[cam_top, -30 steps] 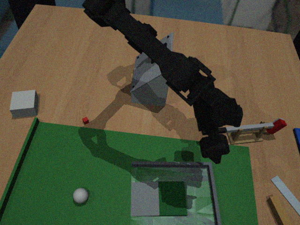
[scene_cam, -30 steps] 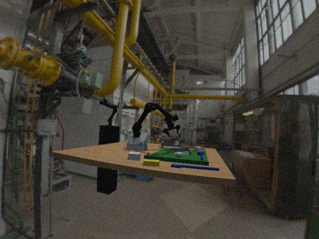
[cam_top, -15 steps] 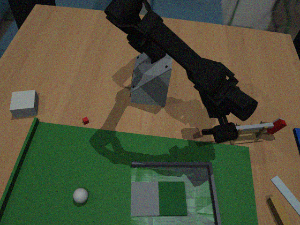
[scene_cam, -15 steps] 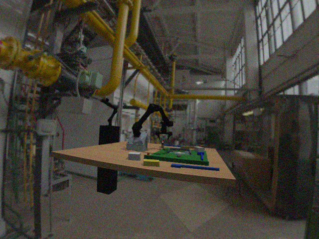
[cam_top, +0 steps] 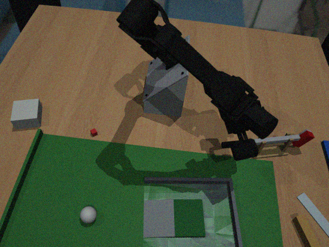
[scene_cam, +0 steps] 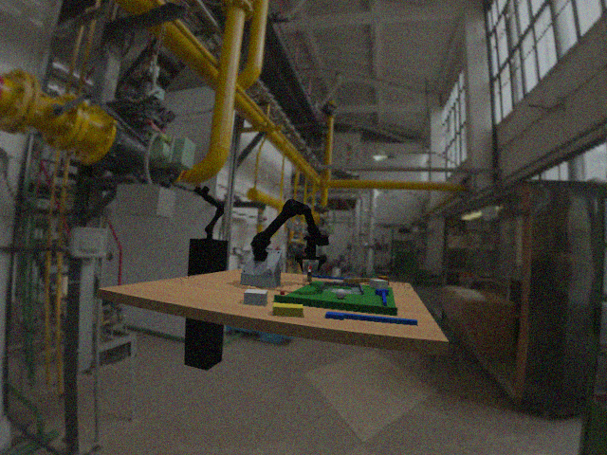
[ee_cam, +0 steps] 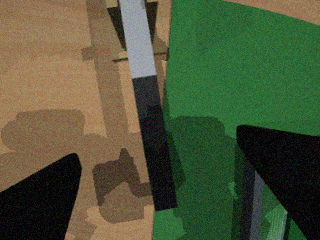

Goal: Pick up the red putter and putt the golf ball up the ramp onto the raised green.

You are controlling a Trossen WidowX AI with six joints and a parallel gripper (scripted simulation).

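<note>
Now: the small red cube 1 cm behind my gripper tip, 43 cm to the right of it and 6 cm below it. The rest, counted from my gripper tip: wooden stand (3 cm behind, 12 cm to the left, 4 cm below); then green mat (25 cm ahead, 23 cm to the right, 7 cm below); then red putter (3 cm behind, 11 cm to the left, 2 cm below).
</note>
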